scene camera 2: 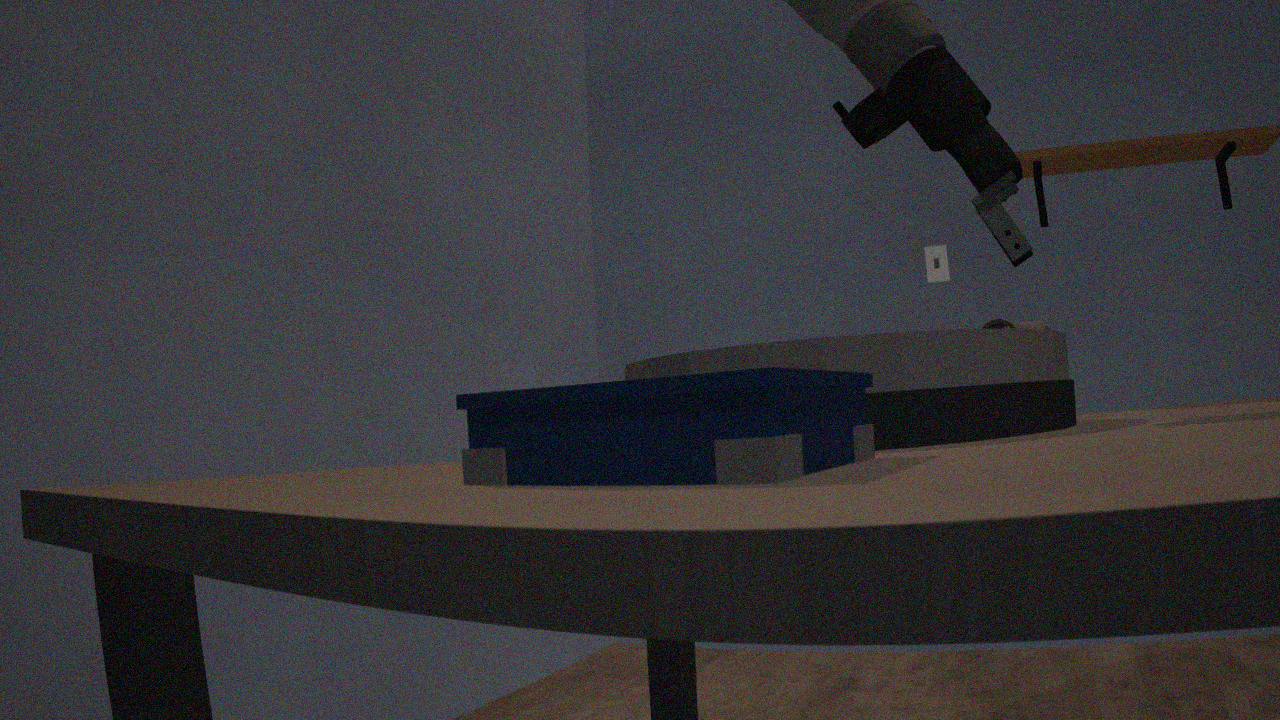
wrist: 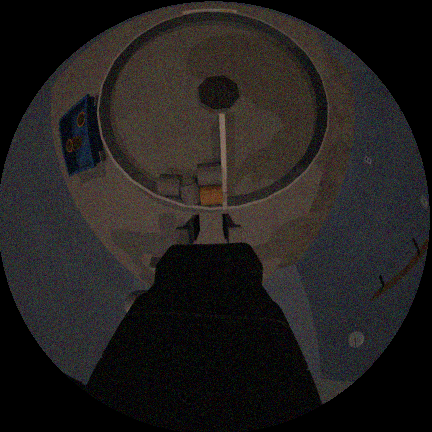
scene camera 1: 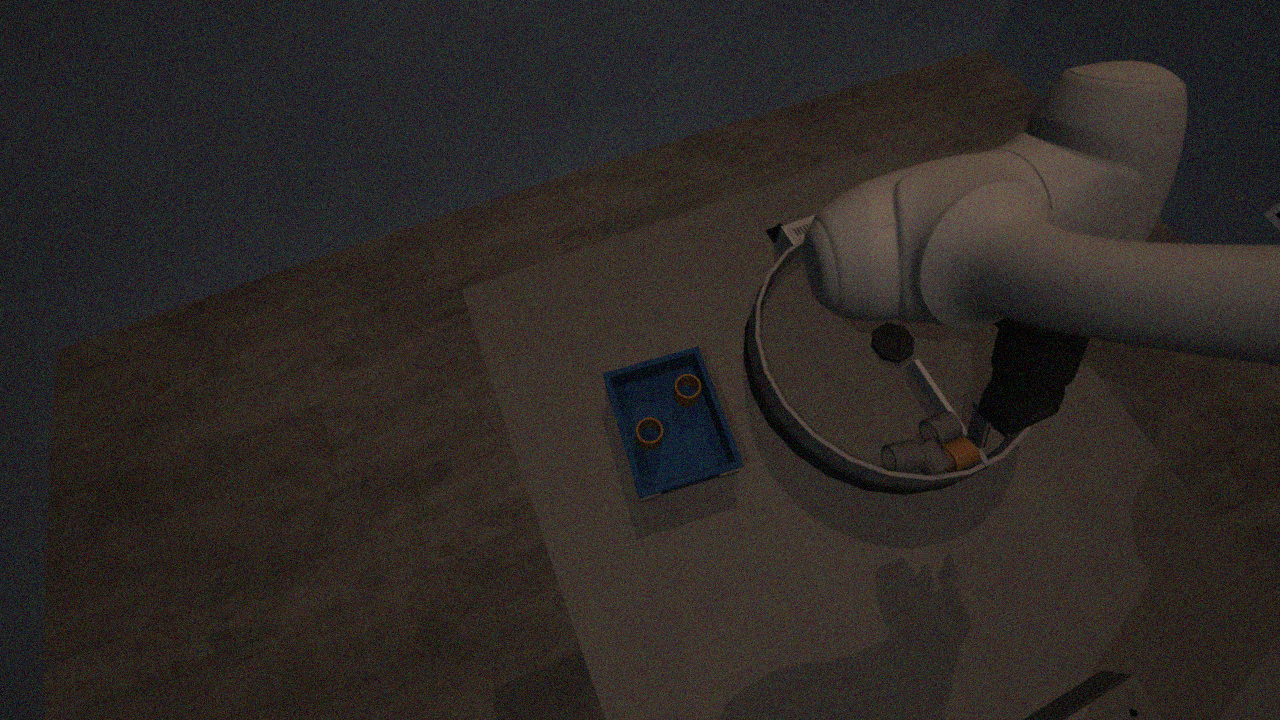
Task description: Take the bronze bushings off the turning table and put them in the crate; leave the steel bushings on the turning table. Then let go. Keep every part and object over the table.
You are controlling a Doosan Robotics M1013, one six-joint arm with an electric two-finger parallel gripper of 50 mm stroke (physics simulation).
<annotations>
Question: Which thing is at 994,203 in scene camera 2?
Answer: My gripper.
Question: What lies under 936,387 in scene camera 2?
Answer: A round turning table.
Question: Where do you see a blue crate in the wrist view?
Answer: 91,152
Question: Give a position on a blue crate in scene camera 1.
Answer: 697,445
</annotations>
